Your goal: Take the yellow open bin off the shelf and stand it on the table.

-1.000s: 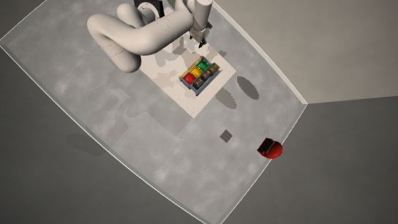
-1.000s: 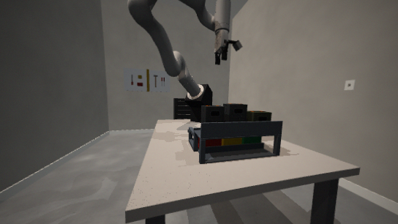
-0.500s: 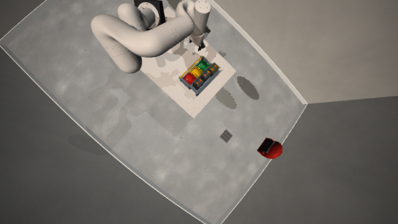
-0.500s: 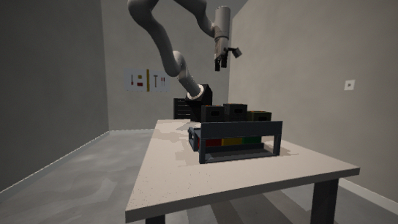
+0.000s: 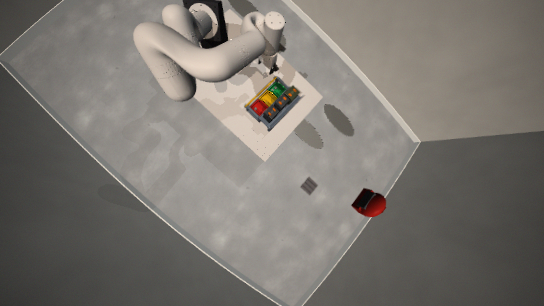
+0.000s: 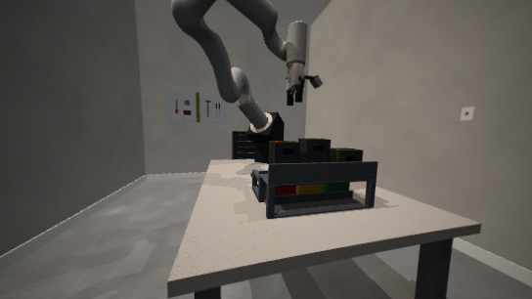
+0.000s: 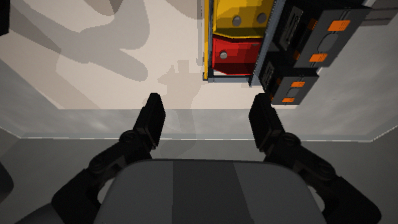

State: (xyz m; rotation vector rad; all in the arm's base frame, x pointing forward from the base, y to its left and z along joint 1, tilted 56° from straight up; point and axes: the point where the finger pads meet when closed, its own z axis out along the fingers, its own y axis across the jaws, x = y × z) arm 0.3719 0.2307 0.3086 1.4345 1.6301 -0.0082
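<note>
Right now my hand is 33 cm above the thin yellow strip. Also, from my hand: red bin 9 cm ahead, 13 cm to the right, 35 cm below; then green bin 12 cm ahead, 10 cm to the left, 35 cm below; then yellow bin 10 cm ahead, 2 cm to the right, 35 cm below.
</note>
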